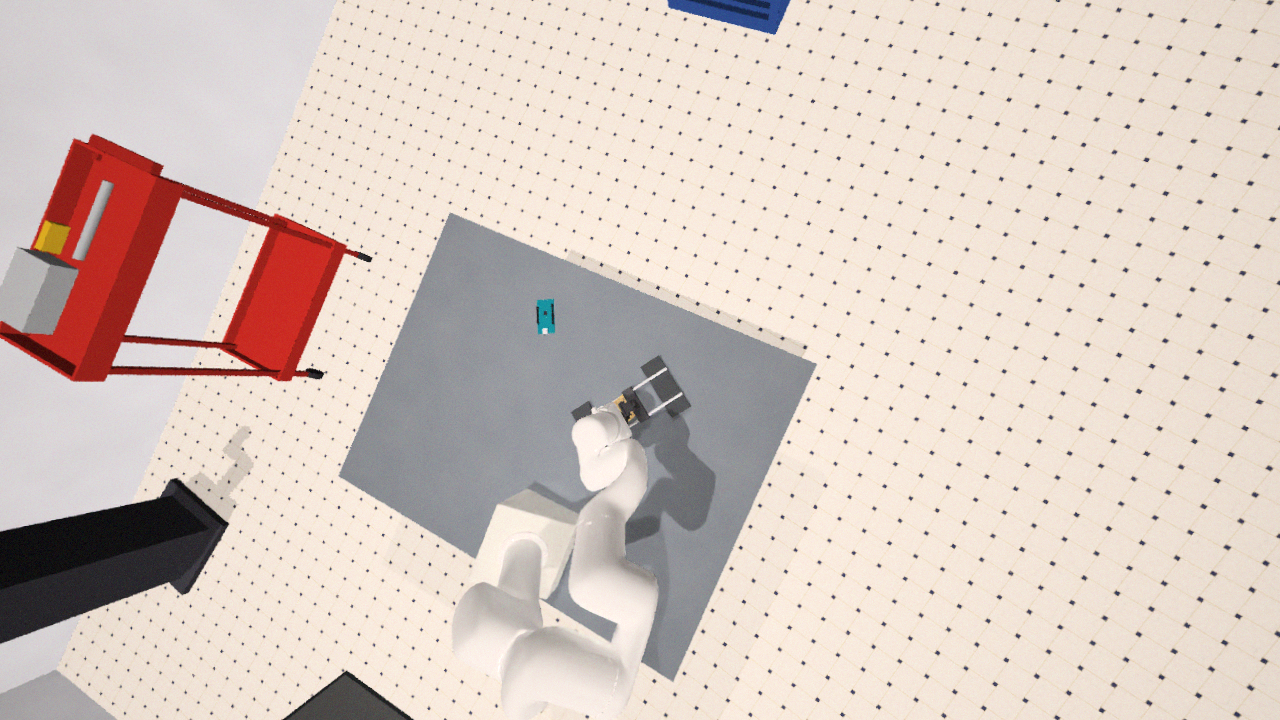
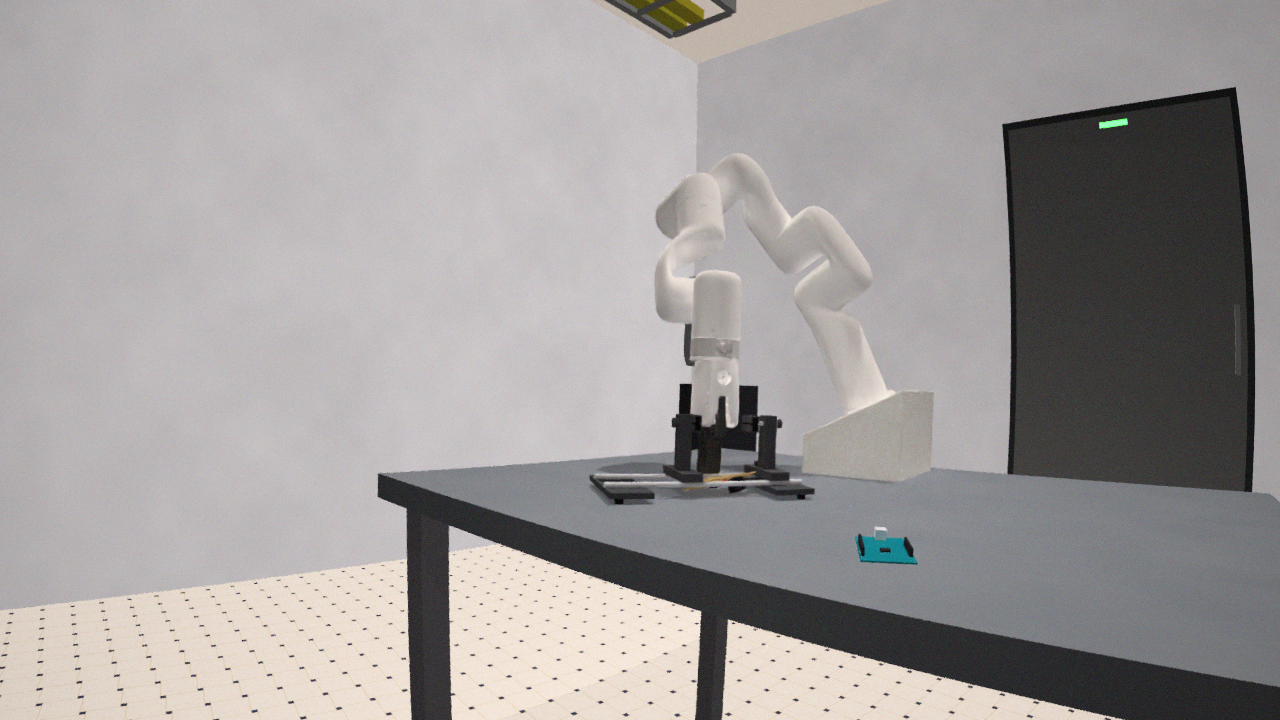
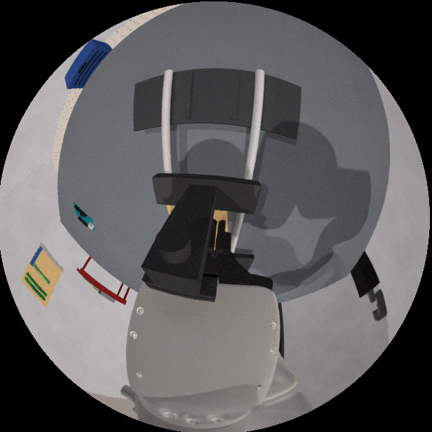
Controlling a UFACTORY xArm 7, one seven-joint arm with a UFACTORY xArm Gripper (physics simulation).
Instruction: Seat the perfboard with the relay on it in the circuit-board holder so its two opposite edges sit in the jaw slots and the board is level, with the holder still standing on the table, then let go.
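Where they show: gripper, fingertip midpoint: (image 1: pixel 624 418) (image 2: pixel 708 473); arm's base, origin of the base link: (image 1: pixel 523 553) (image 2: pixel 870 412).
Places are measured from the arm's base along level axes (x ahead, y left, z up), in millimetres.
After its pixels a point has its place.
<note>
The black circuit-board holder (image 1: pixel 666 386) {x 562, y -78, z -100 mm} (image 2: pixel 682 445) {x 485, y -26, z -44 mm} (image 3: pixel 217 98) stands on the grey table (image 1: pixel 465 403) {x 188, y 421, z -116 mm} (image 2: pixel 1029 555) {x 462, y 461, z -116 mm}, with two white rails between its jaws. The tan perfboard (image 1: pixel 629 409) (image 2: pixel 716 477) (image 3: pixel 220 226) shows only as a thin strip low between the jaws, under my fingers. I cannot tell whether it is level. My gripper (image 2: pixel 716 436) (image 3: pixel 210 238) is shut with nothing between the fingers, pointing straight down into the holder by the near jaw (image 3: pixel 205 188).
A small teal board (image 1: pixel 545 316) {x 544, y 339, z -115 mm} (image 2: pixel 885 547) {x 538, y 336, z -115 mm} (image 3: pixel 83 217) lies on the table apart from the holder. The arm's white base (image 2: pixel 867 439) {x 100, y 54, z -44 mm} stands behind the holder. A red cart (image 1: pixel 277 295) and a black block (image 1: pixel 89 555) stand on the floor beside the table.
</note>
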